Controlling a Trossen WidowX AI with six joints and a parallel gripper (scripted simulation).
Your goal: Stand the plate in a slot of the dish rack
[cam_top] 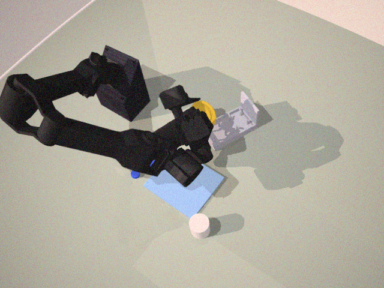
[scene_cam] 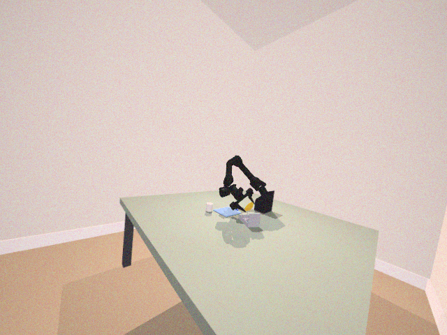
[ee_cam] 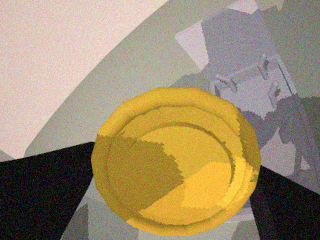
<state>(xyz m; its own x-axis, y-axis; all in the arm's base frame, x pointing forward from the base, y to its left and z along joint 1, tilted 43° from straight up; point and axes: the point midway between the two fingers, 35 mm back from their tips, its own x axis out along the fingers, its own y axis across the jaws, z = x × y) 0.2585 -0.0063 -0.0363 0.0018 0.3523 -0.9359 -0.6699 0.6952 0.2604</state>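
Now: the grey dish rack 50 mm below my gripper tip, 50 mm ahead of it and 30 mm to the left of it. Round my gripper tip: white cup (230 mm to the right, 140 mm ahead, 50 mm below); then blue spoon (190 mm to the right, 70 mm below, 70 mm behind); then yellow plate (10 mm to the right).
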